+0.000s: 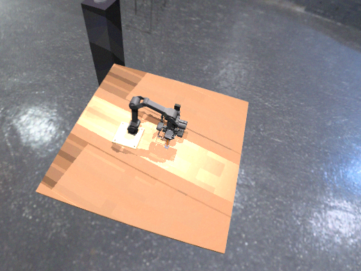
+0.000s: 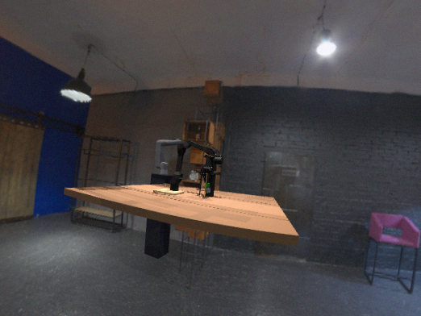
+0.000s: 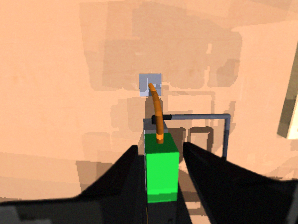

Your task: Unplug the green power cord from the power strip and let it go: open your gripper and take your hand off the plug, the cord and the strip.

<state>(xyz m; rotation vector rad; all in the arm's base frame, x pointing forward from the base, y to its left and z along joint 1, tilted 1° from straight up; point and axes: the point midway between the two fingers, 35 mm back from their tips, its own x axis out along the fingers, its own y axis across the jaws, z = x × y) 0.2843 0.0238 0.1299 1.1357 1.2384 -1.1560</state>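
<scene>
Right now the green plug is 40 mm to the left of my gripper tip, 10 mm below it and 10 mm behind it.
</scene>
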